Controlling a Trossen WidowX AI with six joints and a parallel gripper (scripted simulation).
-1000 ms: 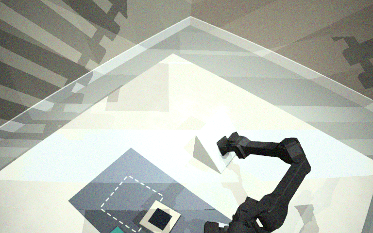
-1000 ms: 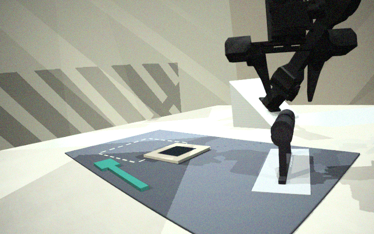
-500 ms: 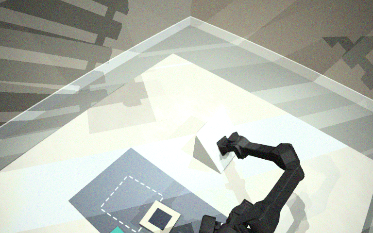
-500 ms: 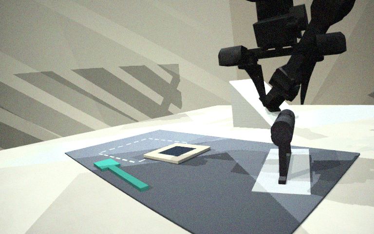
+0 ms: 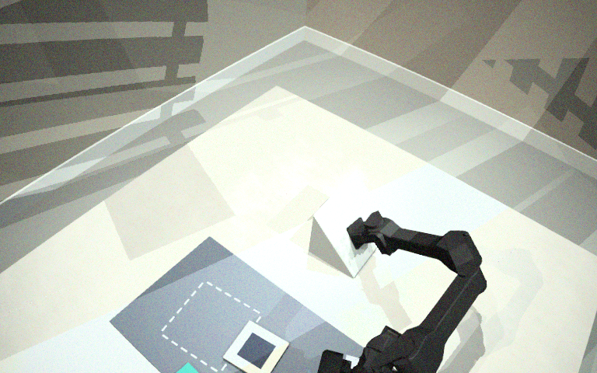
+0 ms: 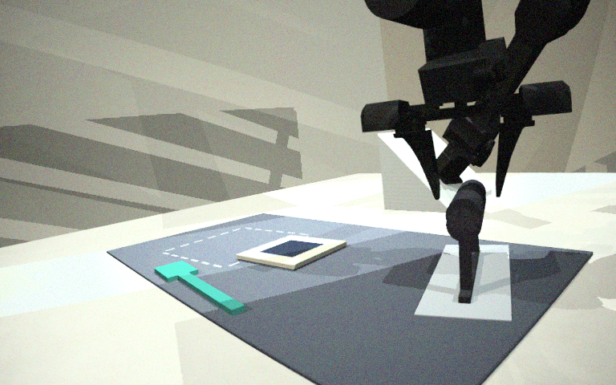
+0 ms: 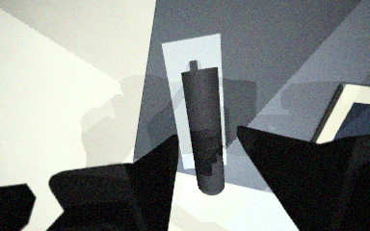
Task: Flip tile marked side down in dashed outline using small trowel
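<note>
Right now the trowel is 40 mm below my gripper tip, 20 mm behind it and 10 mm to the right of it. Also, from my gripper tip: teal t-shaped flat piece 240 mm to the right, 210 mm ahead, 80 mm below; then grey mat 230 mm to the right, 100 mm below, 70 mm ahead; then tile 240 mm to the right, 80 mm below, 60 mm ahead.
</note>
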